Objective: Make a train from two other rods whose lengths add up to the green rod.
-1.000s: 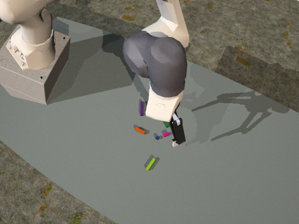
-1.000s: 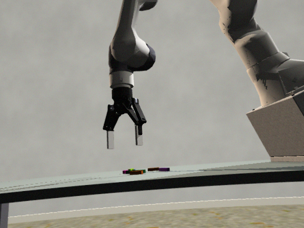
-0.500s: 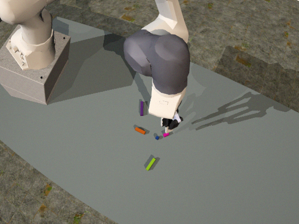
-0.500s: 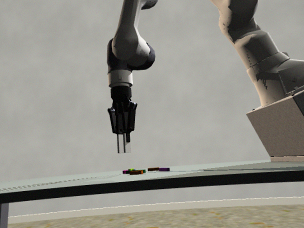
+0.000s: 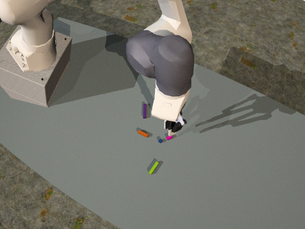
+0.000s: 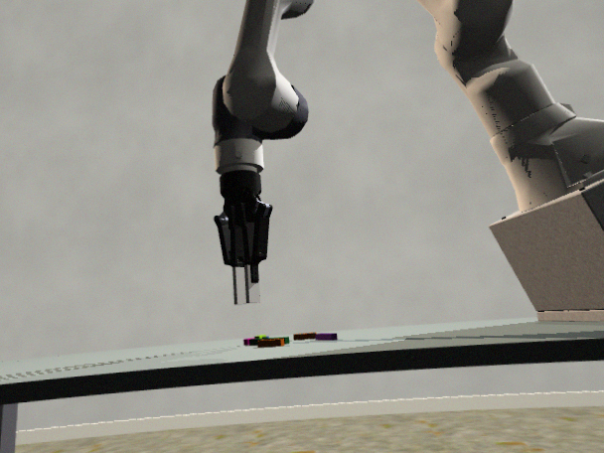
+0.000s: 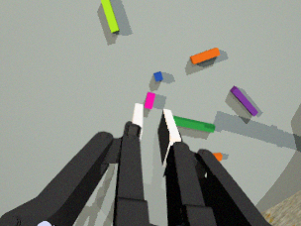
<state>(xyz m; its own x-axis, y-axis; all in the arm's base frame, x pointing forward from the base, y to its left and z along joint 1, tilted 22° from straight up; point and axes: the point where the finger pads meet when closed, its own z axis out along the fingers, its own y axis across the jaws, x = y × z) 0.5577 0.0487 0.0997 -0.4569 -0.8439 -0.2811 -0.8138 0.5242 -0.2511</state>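
Right now my hand is 10 cm above the magenta rod. From my hand the other things lie so: lime rod 13 cm to the right, 10 cm below, 1 cm ahead; then blue rod 10 cm below, 3 cm to the right, 2 cm behind; then green rod 10 cm below, 5 cm to the left, 5 cm behind.
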